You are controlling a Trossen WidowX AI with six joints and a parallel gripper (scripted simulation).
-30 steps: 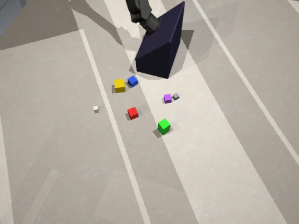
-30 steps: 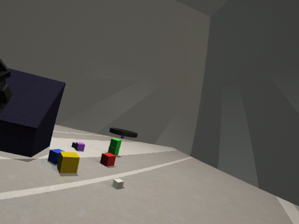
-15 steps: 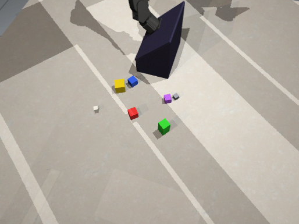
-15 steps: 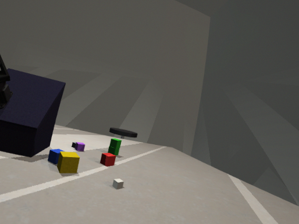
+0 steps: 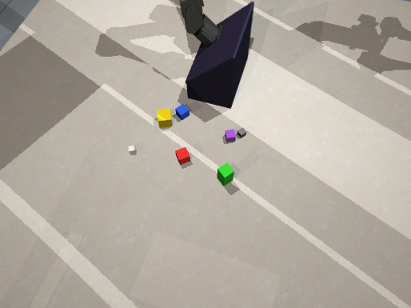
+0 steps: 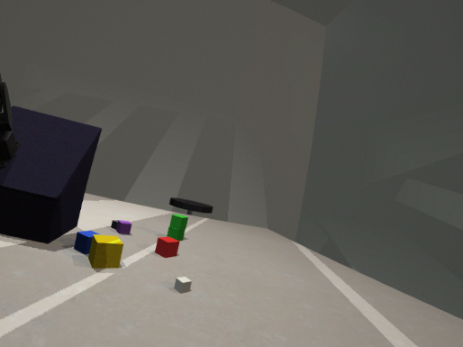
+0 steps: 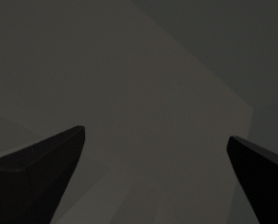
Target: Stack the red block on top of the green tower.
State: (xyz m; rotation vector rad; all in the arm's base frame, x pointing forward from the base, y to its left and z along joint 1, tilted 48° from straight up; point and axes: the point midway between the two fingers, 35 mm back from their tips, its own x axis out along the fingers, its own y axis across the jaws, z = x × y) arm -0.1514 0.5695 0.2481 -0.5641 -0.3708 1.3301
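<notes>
My gripper tip is 690 mm above the red block, 560 mm short of it and 250 mm to the left of it. From my gripper tip the other things lie so: purple block 700 mm below, 470 mm ahead, 130 mm to the right; small grey block 700 mm below, 450 mm ahead, 100 mm to the right; blue block 690 mm below, 420 mm ahead, 280 mm to the right.
</notes>
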